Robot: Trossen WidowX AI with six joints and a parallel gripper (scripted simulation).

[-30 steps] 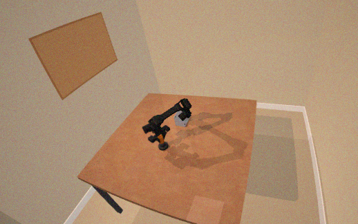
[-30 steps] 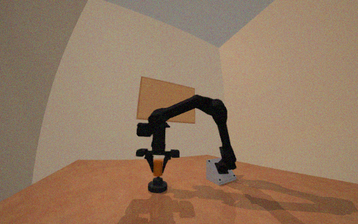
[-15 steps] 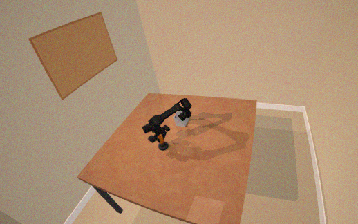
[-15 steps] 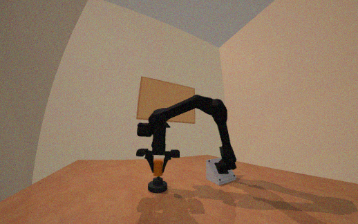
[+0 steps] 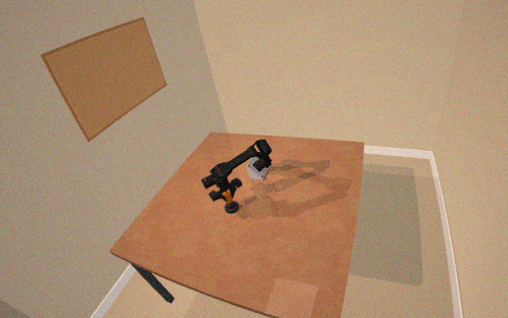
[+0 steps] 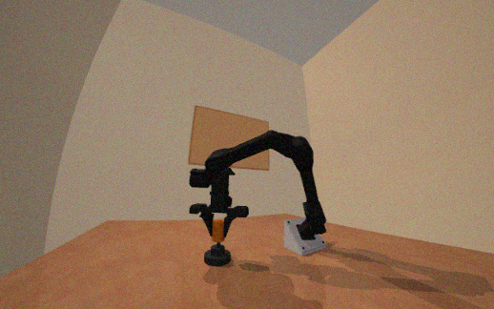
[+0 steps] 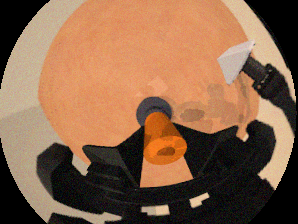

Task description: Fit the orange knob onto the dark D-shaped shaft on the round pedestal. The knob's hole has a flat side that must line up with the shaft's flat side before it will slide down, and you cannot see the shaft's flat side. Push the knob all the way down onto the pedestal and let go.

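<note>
Right now the orange knob is 20 mm above my gripper tip. Also, from my gripper tip: round dark pedestal 40 mm below.
</note>
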